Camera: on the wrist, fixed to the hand. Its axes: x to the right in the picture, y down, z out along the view.
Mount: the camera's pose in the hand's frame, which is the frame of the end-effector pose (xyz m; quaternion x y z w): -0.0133 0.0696 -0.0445 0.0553 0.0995 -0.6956 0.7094
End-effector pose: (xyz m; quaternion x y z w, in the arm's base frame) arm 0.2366 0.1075 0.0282 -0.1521 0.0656 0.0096 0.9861
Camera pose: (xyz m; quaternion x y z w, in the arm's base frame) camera 0.2151 0.1605 -0.0329 -0.1000 0.0394 -0.6979 0.7081
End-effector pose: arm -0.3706 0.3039 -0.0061 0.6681 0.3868 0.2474 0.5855
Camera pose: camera -0.3974 0.3184 0.0718 0.2126 0.8110 -0.1867 0.5120
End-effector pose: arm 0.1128 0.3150 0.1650 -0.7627 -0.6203 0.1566 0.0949
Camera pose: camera 0.1900 0.2894 0.1845 -0.1199 -0.9524 0.0035 0.2801
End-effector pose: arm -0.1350 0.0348 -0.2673 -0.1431 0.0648 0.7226 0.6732
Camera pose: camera -0.1980 0.0034 -0.3126 -0.1813 0.0534 0.0265 0.9816
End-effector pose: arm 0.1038 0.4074 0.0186 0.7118 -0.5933 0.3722 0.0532
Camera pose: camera 0.0212 0.4209 0.0172 0.8835 0.1001 0.3307 0.3163
